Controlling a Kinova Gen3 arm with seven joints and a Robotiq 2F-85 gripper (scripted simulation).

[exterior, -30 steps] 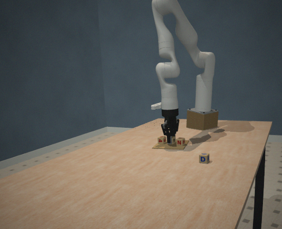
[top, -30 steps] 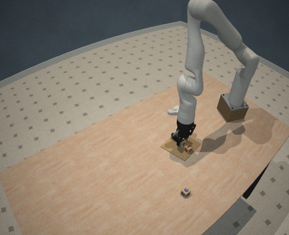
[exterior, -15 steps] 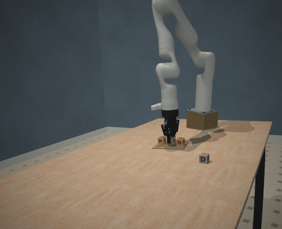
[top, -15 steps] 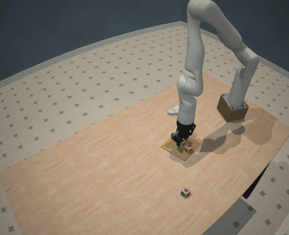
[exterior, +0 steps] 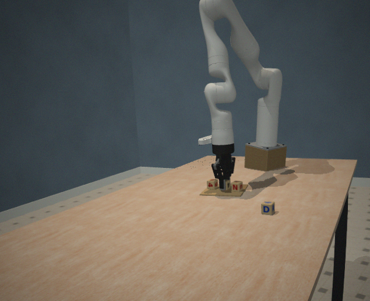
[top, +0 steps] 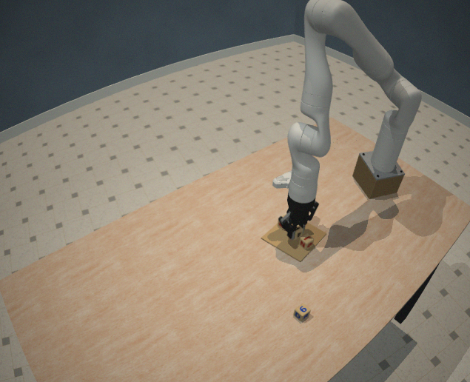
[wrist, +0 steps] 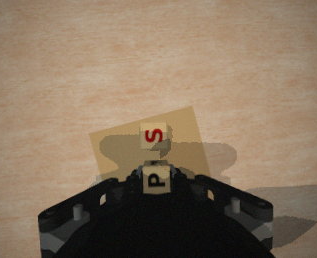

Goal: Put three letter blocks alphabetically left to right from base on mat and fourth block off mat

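Right now the tan mat is 20 mm below my hand.
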